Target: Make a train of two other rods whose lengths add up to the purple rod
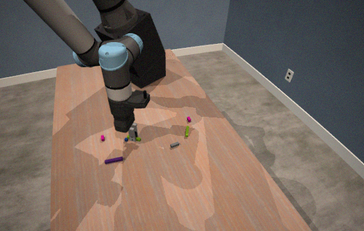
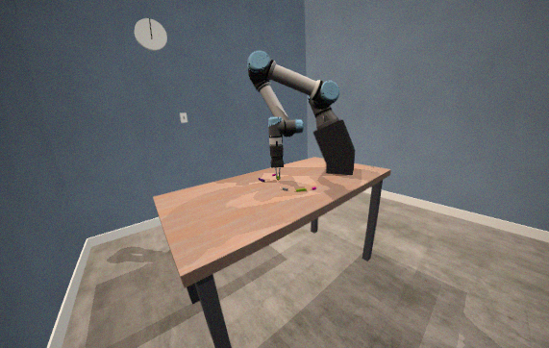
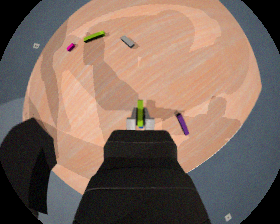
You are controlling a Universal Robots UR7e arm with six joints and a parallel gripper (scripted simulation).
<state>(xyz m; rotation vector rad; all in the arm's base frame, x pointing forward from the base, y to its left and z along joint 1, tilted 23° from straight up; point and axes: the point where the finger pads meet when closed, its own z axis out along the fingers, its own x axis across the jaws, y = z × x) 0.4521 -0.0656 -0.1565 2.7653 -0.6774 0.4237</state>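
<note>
Now: hand 30 mm to the left of the blue rod, 30 mm above it and 10 mm past it. Round my hand: purple rod 80 mm to the right, 70 mm ahead, 30 mm below; then grey rod 140 mm to the left, 50 mm ahead, 30 mm below.
</note>
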